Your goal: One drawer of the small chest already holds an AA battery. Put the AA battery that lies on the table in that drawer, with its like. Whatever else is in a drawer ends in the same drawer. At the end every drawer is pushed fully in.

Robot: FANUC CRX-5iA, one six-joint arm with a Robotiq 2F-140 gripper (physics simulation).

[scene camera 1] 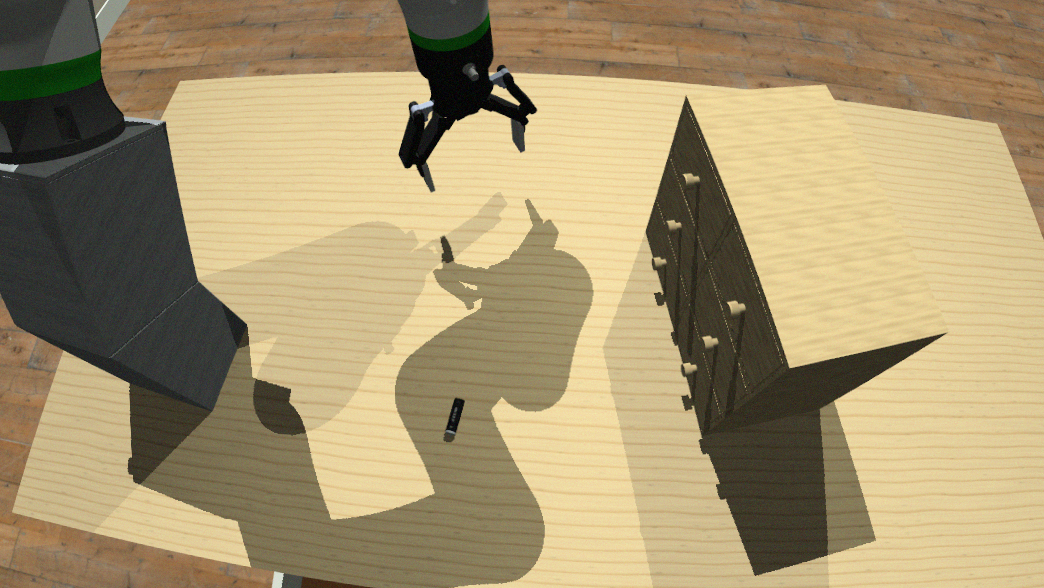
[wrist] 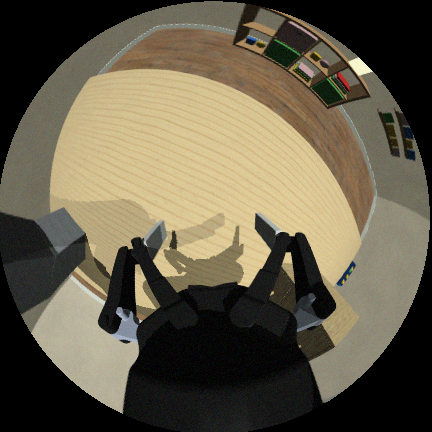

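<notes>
The AA battery (scene camera 1: 453, 419), black with a silvery end, lies on the table (scene camera 1: 350, 504) (wrist: 190, 130) in the arm's shadow, left of the chest in the scene view; it does not show in the wrist view. The small wooden chest (scene camera 1: 825, 219) (wrist: 344, 315) stands at the right. Its dark front with several round knobs faces the battery's side, and its drawers look shut; their contents are hidden. My gripper (scene camera 1: 476, 171) (wrist: 209, 224) is open and empty, high above the table, behind the battery and left of the chest.
The arm's dark grey base (scene camera 1: 87, 241) (wrist: 60, 250) stands at the left of the table. Shadows of the arm and the chest fall across the table top. A bookshelf stands beyond the table in the wrist view.
</notes>
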